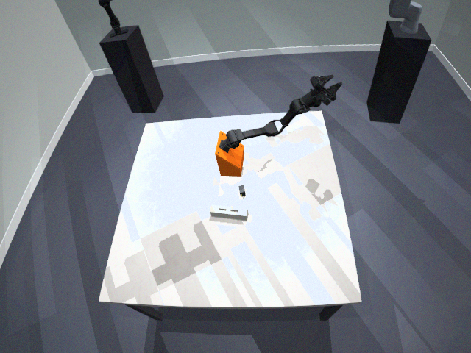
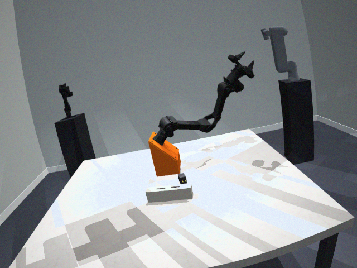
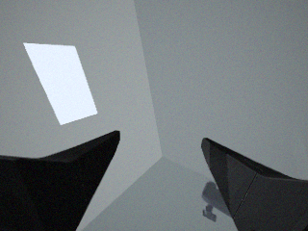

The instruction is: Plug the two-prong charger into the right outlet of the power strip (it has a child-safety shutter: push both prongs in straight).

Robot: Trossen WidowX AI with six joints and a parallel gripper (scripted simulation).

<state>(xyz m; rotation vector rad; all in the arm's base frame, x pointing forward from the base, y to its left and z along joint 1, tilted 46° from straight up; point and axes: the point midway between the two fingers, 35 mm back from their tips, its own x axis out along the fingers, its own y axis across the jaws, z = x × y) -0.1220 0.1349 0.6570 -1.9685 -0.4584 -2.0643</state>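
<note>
Right now my gripper tip is 360 mm short of the grey two-prong charger, 460 mm to the left of it and 530 mm above it.
</note>
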